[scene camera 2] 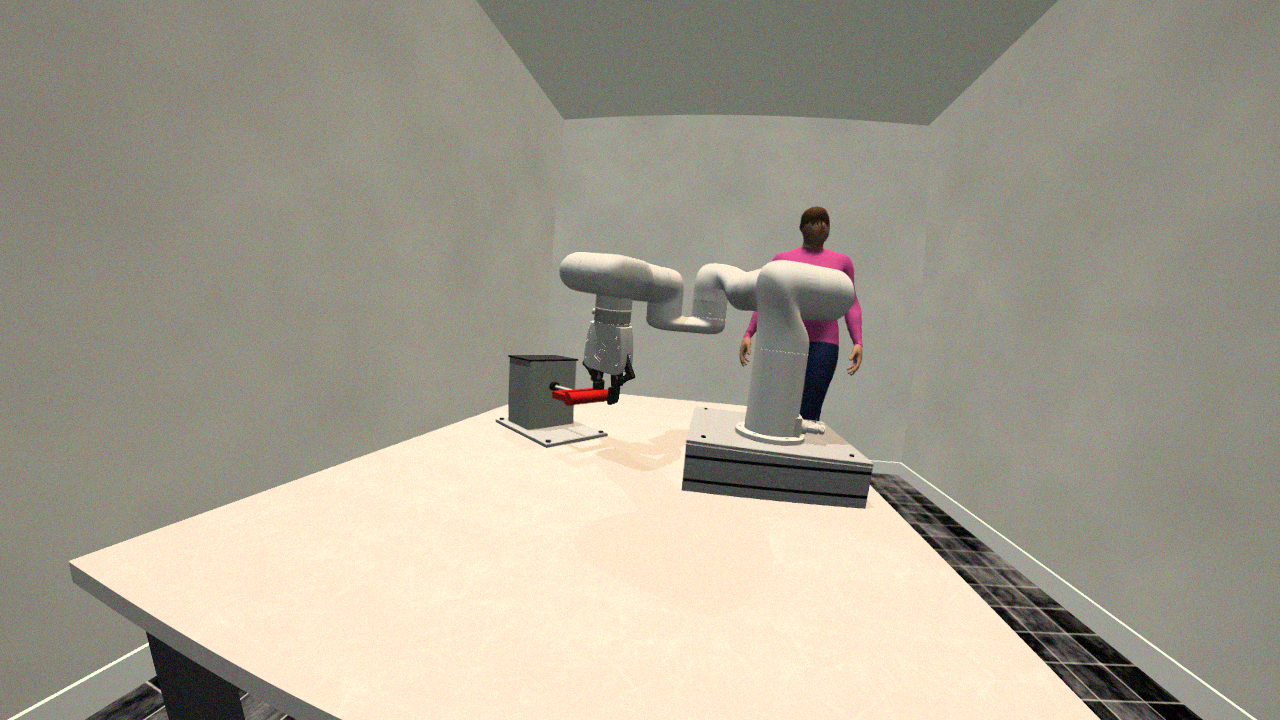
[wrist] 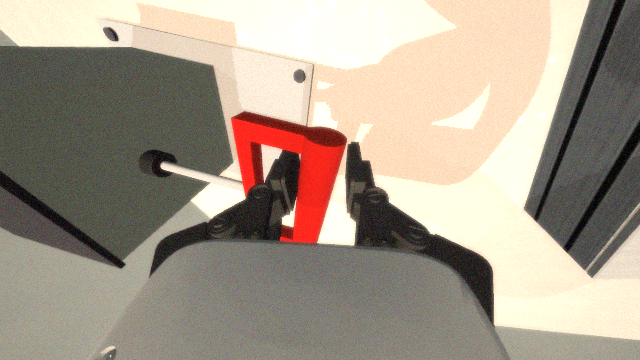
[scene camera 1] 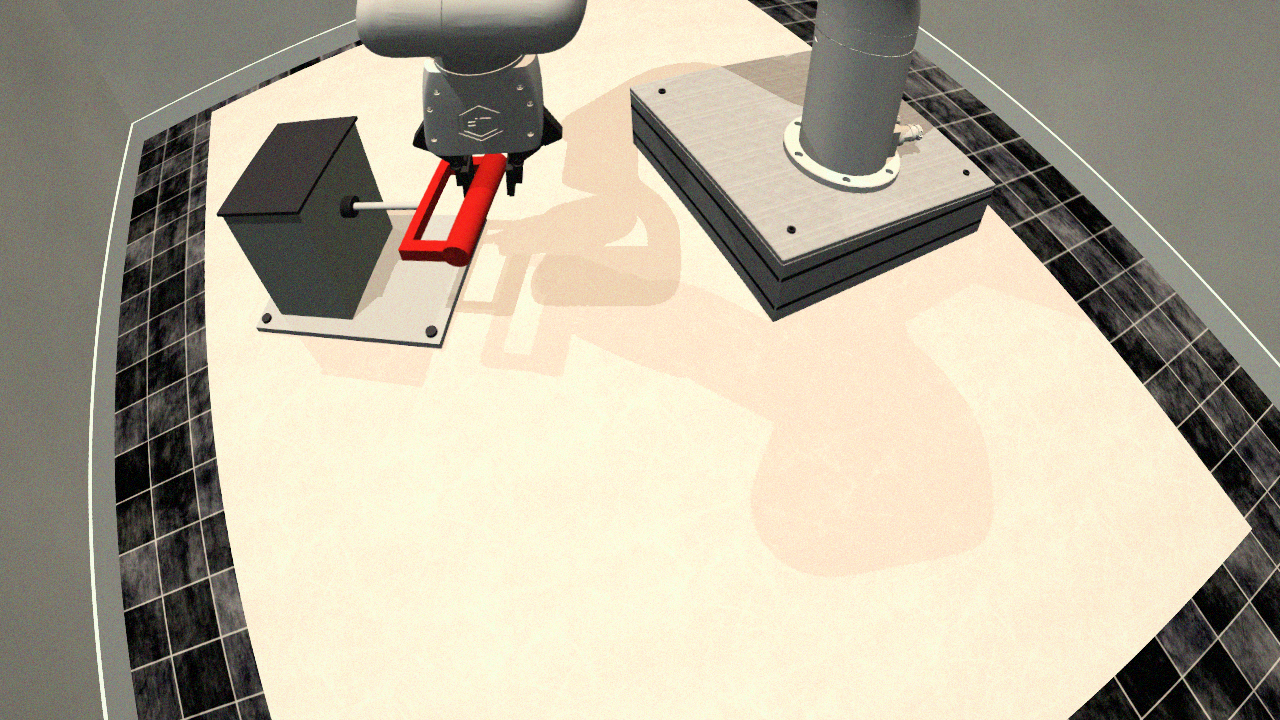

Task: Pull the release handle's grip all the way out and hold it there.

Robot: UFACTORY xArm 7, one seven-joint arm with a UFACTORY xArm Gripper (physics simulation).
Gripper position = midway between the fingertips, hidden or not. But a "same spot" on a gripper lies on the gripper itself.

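The robot's gripper is visible in scene camera 1 point(490, 186), as it is in the wrist view and in scene camera 2. On the gripper, point(wrist: 379, 223) and point(scene camera 2: 620, 376) are the same spot.
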